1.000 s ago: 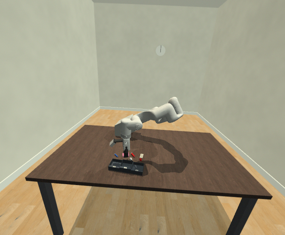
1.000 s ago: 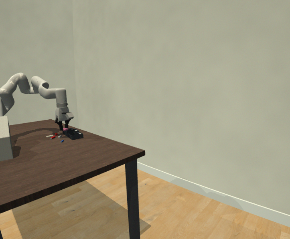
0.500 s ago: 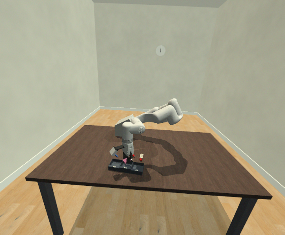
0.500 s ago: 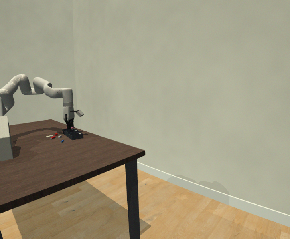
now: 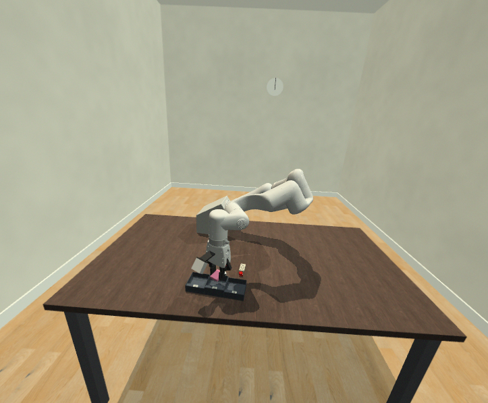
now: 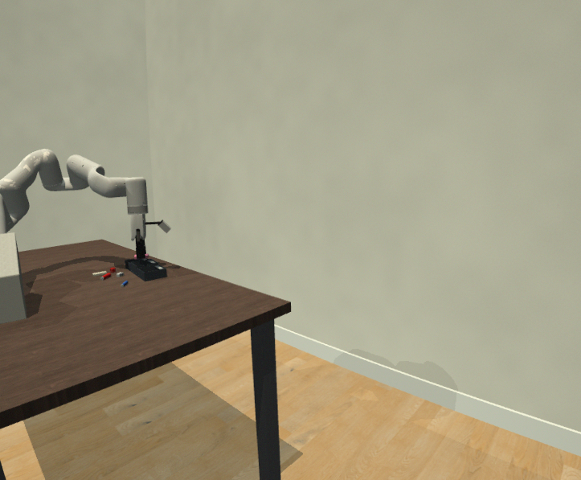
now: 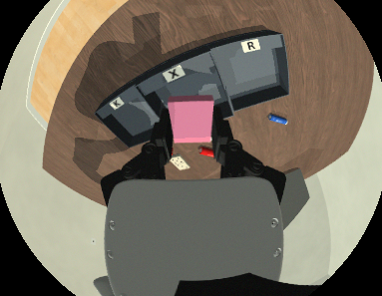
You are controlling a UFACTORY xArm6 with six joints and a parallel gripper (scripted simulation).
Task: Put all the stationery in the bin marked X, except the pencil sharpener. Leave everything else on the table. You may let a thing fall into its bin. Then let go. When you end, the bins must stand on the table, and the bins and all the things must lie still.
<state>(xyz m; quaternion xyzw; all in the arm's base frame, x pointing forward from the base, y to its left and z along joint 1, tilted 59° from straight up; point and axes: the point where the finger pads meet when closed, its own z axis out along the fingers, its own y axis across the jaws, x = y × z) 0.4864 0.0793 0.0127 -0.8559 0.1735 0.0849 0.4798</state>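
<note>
The three-compartment bin tray is 60 mm below my hand and 10 mm ahead of it. Round my hand: pencil sharpener 80 mm behind, 70 mm below, 10 mm to the left; then pink eraser 20 mm below; then red die 90 mm to the left, 90 mm behind, 70 mm below.
</note>
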